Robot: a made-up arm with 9 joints.
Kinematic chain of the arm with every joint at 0, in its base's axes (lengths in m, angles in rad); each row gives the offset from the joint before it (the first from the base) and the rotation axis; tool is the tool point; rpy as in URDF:
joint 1: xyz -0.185 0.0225 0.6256 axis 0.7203 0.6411 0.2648
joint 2: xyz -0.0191 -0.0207 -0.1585 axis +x
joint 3: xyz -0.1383 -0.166 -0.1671 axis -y
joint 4: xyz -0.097 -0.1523 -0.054 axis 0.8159 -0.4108 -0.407
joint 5: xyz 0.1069 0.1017 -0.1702 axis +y
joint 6: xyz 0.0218 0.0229 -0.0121 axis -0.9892 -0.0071 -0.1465
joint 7: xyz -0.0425 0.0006 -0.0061 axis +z
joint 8: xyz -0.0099 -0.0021 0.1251 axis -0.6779 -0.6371 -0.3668
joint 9: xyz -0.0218 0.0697 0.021 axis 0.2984 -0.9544 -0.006
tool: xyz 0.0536 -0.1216 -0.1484 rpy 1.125 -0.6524 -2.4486
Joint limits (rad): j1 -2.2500..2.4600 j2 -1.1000..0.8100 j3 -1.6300..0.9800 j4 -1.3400..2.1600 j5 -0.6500..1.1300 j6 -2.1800..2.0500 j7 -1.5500..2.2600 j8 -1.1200..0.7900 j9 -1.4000..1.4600
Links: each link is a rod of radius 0.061 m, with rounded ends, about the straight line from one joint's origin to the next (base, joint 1, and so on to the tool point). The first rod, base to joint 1, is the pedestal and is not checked.
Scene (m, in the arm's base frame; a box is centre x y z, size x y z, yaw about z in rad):
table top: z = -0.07
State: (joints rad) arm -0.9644 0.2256 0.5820 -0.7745 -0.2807 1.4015 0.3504 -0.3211 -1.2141
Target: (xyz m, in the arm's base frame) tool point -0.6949 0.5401 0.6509
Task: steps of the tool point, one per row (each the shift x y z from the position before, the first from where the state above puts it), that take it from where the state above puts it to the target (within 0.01 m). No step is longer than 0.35 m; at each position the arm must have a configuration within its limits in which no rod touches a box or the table.
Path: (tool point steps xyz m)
1: -0.0305 0.0494 0.0756
2: -0.0398 0.0692 0.0815
3: -0.0480 0.0865 0.0825
4: -0.0539 0.0999 0.0797
5: -0.0566 0.1092 0.0739
6: -0.0554 0.1140 0.0664
7: 0.0545 -0.1126 -0.0771
8: 0.0281 -0.0030 -0.1492
9: -0.0385 0.1180 -0.1336
10: -0.1053 0.1984 -0.0287
11: -0.1314 0.2027 0.1288
12: -0.0918 0.1248 0.2776

